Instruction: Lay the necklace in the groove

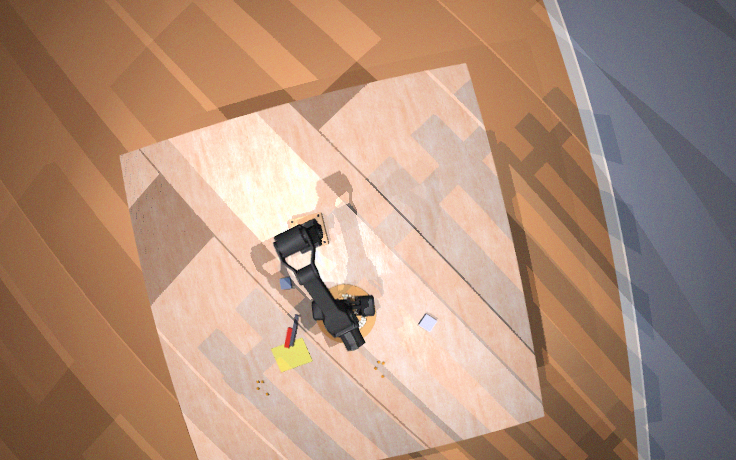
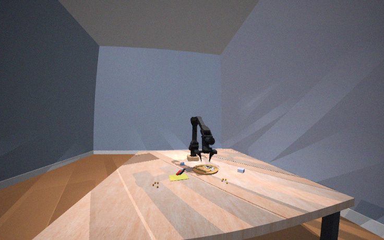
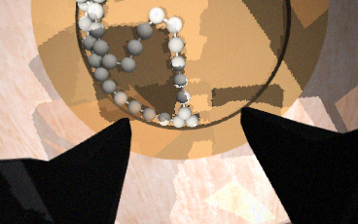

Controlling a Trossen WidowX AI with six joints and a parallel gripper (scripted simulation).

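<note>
The round bead board is 4 cm ahead of my gripper tip, 2 cm to the right of it and 4 cm below it. From my gripper tip the other things lie so: blue block (13 cm behind, 16 cm to the right, 4 cm below); yellow note (10 cm ahead, 25 cm to the right, 5 cm below); red marker (3 cm ahead, 22 cm to the right, 4 cm below).
</note>
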